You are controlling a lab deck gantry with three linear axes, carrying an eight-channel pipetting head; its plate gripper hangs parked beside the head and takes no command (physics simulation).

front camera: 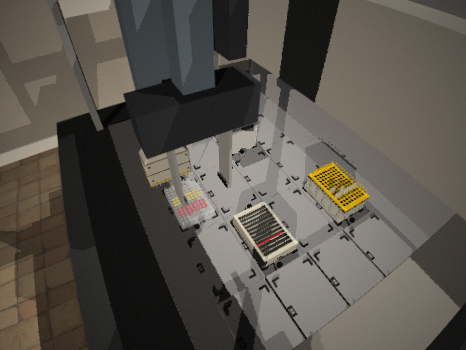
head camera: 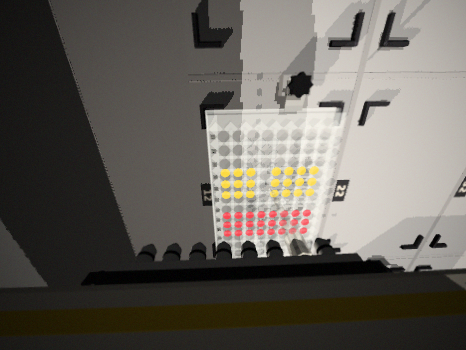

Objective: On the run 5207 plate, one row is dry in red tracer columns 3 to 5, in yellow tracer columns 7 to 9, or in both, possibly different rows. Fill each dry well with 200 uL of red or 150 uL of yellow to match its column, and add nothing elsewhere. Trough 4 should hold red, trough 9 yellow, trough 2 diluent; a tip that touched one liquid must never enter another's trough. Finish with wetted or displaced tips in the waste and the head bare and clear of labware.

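There is a clear tip (head camera: 296,245), and it sits 0.07 m from the lens.
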